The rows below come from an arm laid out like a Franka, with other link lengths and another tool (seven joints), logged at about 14 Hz.
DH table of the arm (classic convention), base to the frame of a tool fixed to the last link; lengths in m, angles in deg. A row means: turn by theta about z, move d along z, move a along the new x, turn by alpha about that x. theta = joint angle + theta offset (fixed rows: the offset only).
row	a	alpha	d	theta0
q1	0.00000	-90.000	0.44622	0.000
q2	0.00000	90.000	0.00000	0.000
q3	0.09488	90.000	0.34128	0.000
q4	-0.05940	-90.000	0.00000	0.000
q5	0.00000	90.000	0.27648	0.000
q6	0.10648	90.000	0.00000	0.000
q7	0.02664	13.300	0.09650	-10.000
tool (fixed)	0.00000	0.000	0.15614	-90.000
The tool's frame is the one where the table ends.
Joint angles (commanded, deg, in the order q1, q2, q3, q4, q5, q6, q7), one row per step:
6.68, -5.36, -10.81, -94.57, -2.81, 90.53, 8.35
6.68, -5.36, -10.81, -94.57, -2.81, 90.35, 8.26
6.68, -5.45, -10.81, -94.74, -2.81, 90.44, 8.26
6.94, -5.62, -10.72, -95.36, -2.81, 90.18, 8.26
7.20, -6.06, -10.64, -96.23, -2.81, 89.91, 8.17
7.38, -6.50, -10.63, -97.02, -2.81, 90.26, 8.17
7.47, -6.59, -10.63, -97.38, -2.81, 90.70, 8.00
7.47, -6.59, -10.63, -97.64, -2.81, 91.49, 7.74
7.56, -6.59, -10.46, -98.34, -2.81, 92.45, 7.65
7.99, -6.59, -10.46, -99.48, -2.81, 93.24, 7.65
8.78, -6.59, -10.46, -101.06, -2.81, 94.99, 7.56
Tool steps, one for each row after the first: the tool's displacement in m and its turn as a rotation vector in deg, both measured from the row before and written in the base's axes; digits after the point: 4 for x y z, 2 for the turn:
-0.0008, 0.0001, -0.0004, 0.01, 0.18, 0.08
-0.0004, 0.0000, -0.0003, 0.02, -0.01, 0.01
-0.0035, 0.0031, -0.0037, 0.07, 0.71, 0.35
-0.0053, 0.0030, -0.0032, 0.12, 0.70, 0.44
-0.0023, 0.0016, -0.0013, 0.08, 0.00, 0.22
0.0004, 0.0008, -0.0008, 0.01, -0.16, 0.28
0.0024, 0.0001, 0.0000, -0.03, -0.52, 0.29
0.0017, 0.0023, -0.0028, -0.03, -0.26, 0.39
-0.0006, 0.0038, -0.0064, 0.02, 0.35, 0.48
0.0017, 0.0068, -0.0073, 0.00, -0.17, 0.96

